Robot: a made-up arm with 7 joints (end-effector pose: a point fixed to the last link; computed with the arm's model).
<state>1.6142 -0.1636 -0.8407 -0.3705 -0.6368 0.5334 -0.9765</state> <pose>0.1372 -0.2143 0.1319 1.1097 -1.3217 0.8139</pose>
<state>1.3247 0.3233 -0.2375 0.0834 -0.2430 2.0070 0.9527</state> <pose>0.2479 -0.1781 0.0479 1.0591 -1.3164 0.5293</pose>
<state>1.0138 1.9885 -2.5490 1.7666 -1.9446 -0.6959 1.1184</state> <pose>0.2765 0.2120 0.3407 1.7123 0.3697 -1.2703</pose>
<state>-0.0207 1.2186 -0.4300 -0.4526 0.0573 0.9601 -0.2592</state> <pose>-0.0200 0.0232 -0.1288 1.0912 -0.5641 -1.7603</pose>
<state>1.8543 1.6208 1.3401 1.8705 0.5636 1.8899 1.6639</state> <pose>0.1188 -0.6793 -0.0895 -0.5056 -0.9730 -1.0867</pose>
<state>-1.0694 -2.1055 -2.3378 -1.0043 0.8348 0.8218 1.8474</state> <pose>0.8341 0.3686 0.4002 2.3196 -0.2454 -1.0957</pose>
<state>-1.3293 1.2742 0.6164 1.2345 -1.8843 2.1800 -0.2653</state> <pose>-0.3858 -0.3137 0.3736 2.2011 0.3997 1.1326</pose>
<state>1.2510 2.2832 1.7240 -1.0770 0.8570 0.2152 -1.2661</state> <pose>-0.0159 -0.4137 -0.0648 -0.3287 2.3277 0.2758</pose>
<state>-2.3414 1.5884 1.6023 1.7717 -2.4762 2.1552 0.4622</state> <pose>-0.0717 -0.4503 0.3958 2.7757 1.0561 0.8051</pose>
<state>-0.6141 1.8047 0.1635 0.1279 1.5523 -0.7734 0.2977</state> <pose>-0.7135 0.4135 0.3875 0.1397 2.0836 -0.7567</pose>
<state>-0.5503 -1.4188 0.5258 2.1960 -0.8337 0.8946 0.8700</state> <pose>-0.3618 0.0889 -0.2481 -1.4052 0.5309 -2.1299</pose>
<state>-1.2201 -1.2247 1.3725 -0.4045 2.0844 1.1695 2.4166</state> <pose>-0.2302 -0.2584 -0.7441 0.0382 0.7987 2.0003</pose>
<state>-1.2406 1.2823 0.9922 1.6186 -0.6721 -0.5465 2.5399</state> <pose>0.1411 -0.4105 0.2808 2.4778 1.3538 -0.5851</pose>
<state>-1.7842 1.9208 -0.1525 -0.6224 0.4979 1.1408 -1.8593</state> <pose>0.2185 0.0686 0.3894 0.0698 -1.8258 -0.8269</pose>
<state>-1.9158 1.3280 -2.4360 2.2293 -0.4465 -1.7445 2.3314</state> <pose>0.1283 -0.2467 0.0937 -1.4575 1.8245 1.1155</pose>
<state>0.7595 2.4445 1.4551 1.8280 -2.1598 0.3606 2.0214</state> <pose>-0.3123 -0.3438 0.4117 2.0536 1.7105 1.0610</pose>
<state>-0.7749 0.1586 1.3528 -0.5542 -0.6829 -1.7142 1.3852</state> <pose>-0.3492 -0.5977 -0.2093 2.2820 -0.8185 1.7578</pose>
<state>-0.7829 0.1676 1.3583 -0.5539 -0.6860 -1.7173 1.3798</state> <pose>-0.3544 -0.5978 -0.2067 2.2731 -0.8137 1.7571</pose>
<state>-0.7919 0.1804 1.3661 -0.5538 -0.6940 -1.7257 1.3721</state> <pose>-0.3609 -0.5961 -0.2043 2.2524 -0.8092 1.7593</pose>
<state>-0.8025 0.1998 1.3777 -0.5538 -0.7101 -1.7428 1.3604</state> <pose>-0.3693 -0.5918 -0.2022 2.2122 -0.8044 1.7663</pose>
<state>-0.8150 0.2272 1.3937 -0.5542 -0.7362 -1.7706 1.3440</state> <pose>-0.3799 -0.5841 -0.2008 2.1483 -0.7992 1.7783</pose>
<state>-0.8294 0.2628 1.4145 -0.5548 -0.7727 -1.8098 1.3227</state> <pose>-0.3916 -0.5733 -0.2004 2.0598 -0.7919 1.7950</pose>
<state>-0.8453 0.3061 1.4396 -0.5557 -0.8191 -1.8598 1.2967</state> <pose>-0.4036 -0.5602 -0.2017 1.9486 -0.7816 1.8150</pose>
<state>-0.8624 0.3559 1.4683 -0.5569 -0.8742 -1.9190 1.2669</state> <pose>-0.4143 -0.5461 -0.2051 1.8182 -0.7671 1.8370</pose>
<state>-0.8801 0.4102 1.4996 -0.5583 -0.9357 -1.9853 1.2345</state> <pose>-0.4224 -0.5326 -0.2107 1.6744 -0.7482 1.8593</pose>
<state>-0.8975 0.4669 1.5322 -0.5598 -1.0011 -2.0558 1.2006</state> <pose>-0.4269 -0.5214 -0.2183 1.5235 -0.7248 1.8814</pose>
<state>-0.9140 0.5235 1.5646 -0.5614 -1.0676 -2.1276 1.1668</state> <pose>-0.4275 -0.5139 -0.2270 1.3720 -0.6986 1.9024</pose>
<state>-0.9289 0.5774 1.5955 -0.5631 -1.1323 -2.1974 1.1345</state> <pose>-0.4245 -0.5104 -0.2361 1.2267 -0.6711 1.9220</pose>
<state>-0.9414 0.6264 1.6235 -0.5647 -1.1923 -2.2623 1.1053</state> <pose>-0.4183 -0.5106 -0.2444 1.0932 -0.6449 1.9399</pose>
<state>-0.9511 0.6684 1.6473 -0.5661 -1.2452 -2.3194 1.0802</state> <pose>-0.4105 -0.5133 -0.2514 0.9769 -0.6217 1.9555</pose>
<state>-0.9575 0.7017 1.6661 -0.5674 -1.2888 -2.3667 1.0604</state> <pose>-0.4018 -0.5170 -0.2571 0.8813 -0.6043 1.9685</pose>
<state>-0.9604 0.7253 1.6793 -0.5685 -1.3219 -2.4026 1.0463</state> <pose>-0.3935 -0.5203 -0.2618 0.8088 -0.5939 1.9786</pose>
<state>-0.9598 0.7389 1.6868 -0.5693 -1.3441 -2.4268 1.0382</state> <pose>-0.3861 -0.5222 -0.2659 0.7596 -0.5912 1.9855</pose>
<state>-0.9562 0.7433 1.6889 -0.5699 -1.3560 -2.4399 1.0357</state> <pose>-0.3801 -0.5222 -0.2698 0.7323 -0.5960 1.9892</pose>
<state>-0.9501 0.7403 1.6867 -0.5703 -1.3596 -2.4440 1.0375</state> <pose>-0.3754 -0.5204 -0.2735 0.7228 -0.6066 1.9906</pose>
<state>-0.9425 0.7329 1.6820 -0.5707 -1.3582 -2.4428 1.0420</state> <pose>-0.3714 -0.5175 -0.2773 0.7236 -0.6208 1.9905</pose>
